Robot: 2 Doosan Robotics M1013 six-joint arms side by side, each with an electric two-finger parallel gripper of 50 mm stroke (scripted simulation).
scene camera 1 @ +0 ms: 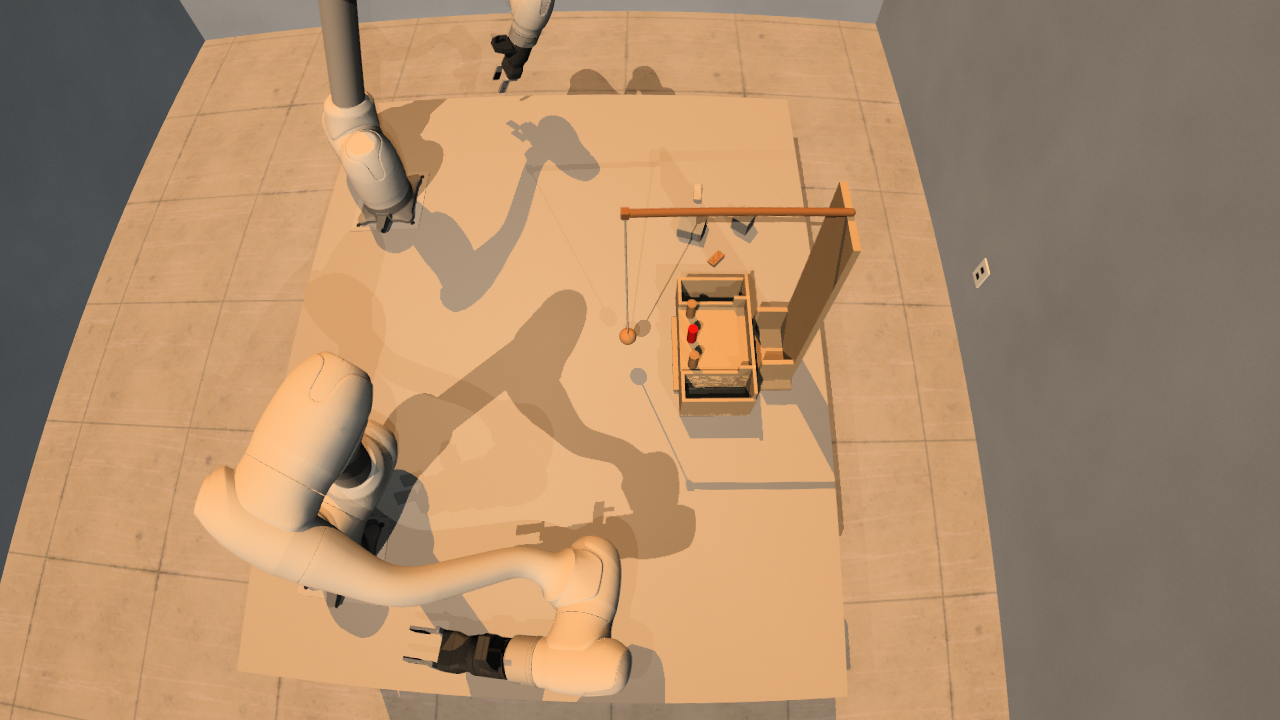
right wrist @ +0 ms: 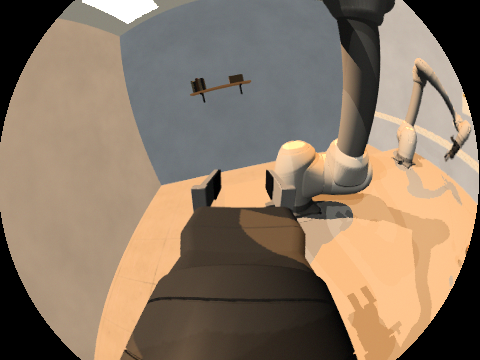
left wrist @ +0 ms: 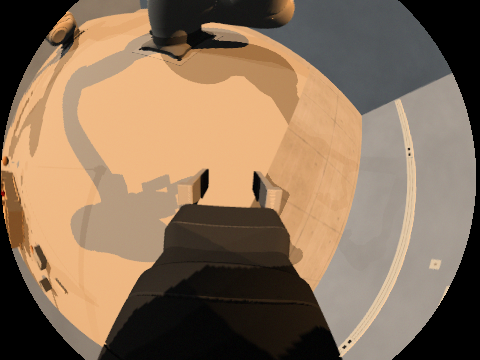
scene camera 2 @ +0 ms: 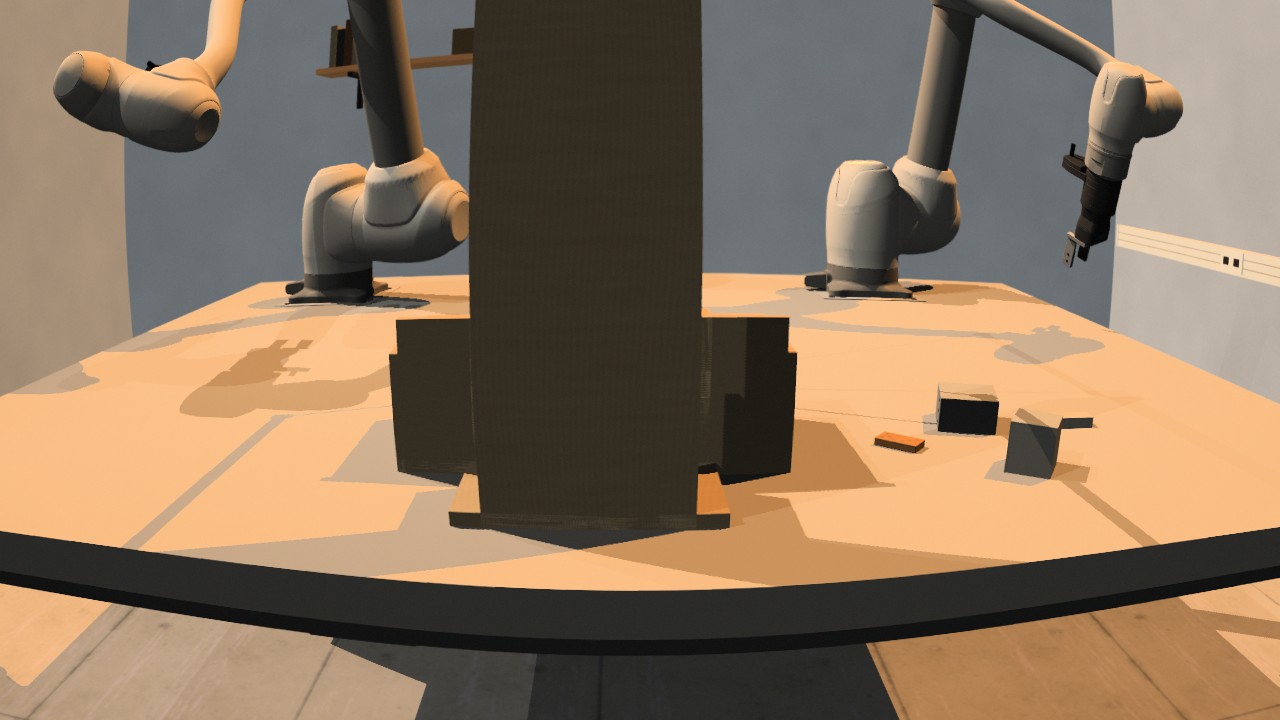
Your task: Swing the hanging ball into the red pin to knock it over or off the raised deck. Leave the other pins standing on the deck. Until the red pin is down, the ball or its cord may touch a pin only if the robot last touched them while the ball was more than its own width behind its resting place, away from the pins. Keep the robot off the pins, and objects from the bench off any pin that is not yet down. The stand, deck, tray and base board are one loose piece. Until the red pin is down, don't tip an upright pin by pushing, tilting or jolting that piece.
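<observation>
Scene camera 1 has the left gripper (scene camera 1: 498, 85), the right gripper (scene camera 1: 409, 644) and a stand (scene camera 1: 781, 336). In scene camera 2 you'd find the left gripper (scene camera 2: 1074, 261) and the stand (scene camera 2: 581, 360) again, plus a grey block (scene camera 2: 960, 407) and another grey block (scene camera 2: 1034, 437). The left wrist view has the left gripper in it (left wrist: 230, 179). The right wrist view has the right gripper (right wrist: 243, 179), but the stand is out of frame in the right wrist view.
</observation>
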